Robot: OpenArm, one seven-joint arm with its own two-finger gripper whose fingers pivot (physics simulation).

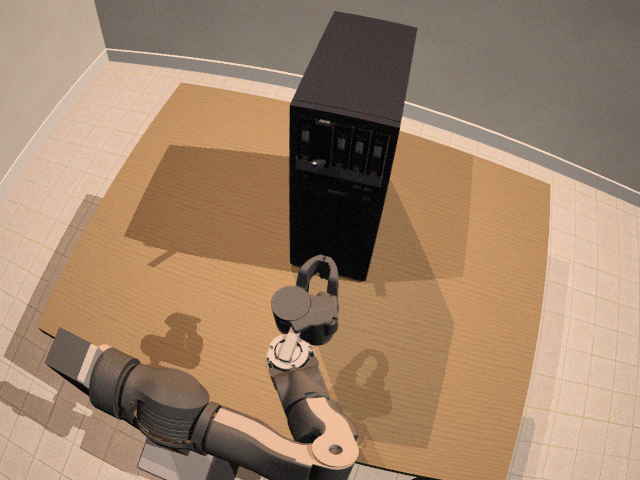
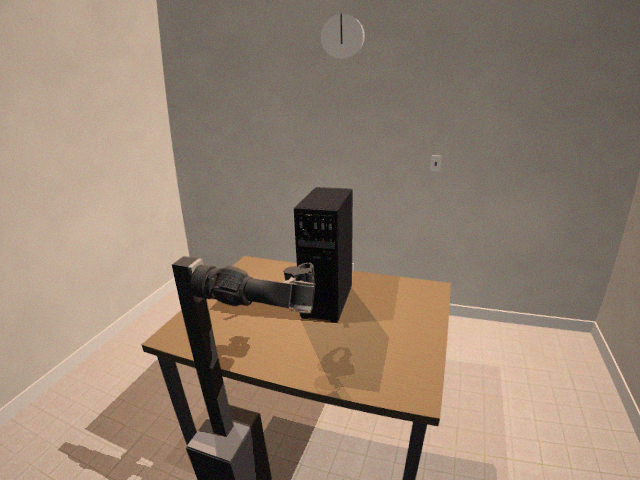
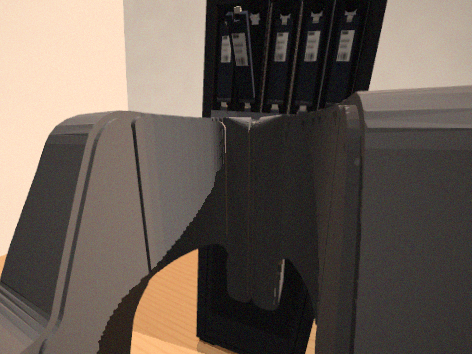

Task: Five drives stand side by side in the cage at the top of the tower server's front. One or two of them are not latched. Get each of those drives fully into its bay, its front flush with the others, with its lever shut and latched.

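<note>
The black tower server (image 1: 330, 222) (image 2: 345, 248) stands upright, its drive cage at the top of the front. In the second bay from the left, the drive's lever (image 1: 316, 163) (image 3: 241, 55) is swung out from its top end and leans forward. How far that drive's body sits in the bay is hard to tell. The first drive (image 1: 305, 135) (image 3: 225, 55), third drive (image 1: 341, 143) (image 3: 281, 50), fourth drive (image 1: 359, 147) (image 3: 312, 50) and fifth drive (image 1: 377, 150) (image 3: 345, 47) look flush with levers shut. My gripper (image 1: 324, 258) (image 2: 310, 265) (image 3: 262, 208) is shut and empty, before the server and below the cage.
The server stands on the wooden table (image 1: 206, 289) (image 2: 413, 335), towards its back. The arm's mounting post (image 2: 199, 330) stands at the table's front left. The wall (image 1: 516, 77) (image 2: 258, 129) rises behind the server. Shadows of the arm and server fall across the table.
</note>
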